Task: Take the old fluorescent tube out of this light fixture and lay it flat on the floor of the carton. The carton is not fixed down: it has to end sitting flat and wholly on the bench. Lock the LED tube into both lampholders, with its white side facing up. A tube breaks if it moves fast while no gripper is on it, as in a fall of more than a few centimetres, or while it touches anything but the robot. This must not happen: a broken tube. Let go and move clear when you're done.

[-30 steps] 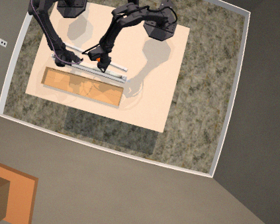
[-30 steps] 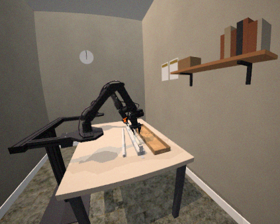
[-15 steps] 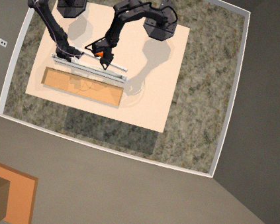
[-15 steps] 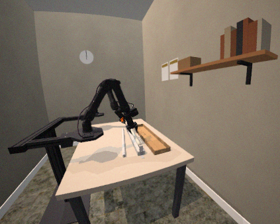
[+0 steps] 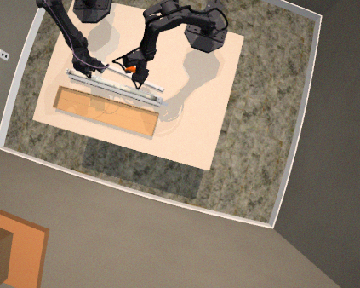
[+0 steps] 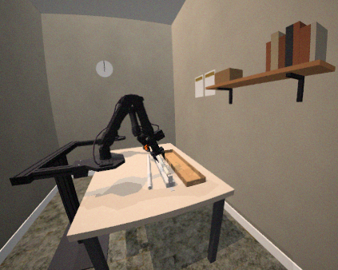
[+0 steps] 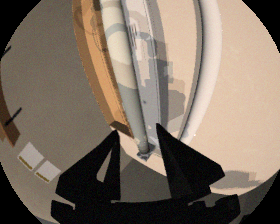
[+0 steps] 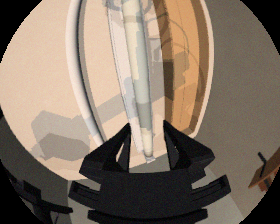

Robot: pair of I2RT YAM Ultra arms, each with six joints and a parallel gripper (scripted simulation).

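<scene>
Now: the old fluorescent tube 120 mm to the left of my right hand, 50 mm below it and 20 mm ahead of it. The rest, counted from my right hand: carton 170 mm ahead, 100 mm to the left, 90 mm below; then light fixture 120 mm to the left, 60 mm below, 20 mm ahead; then LED tube 120 mm to the left, 100 mm below, 90 mm behind.
</scene>
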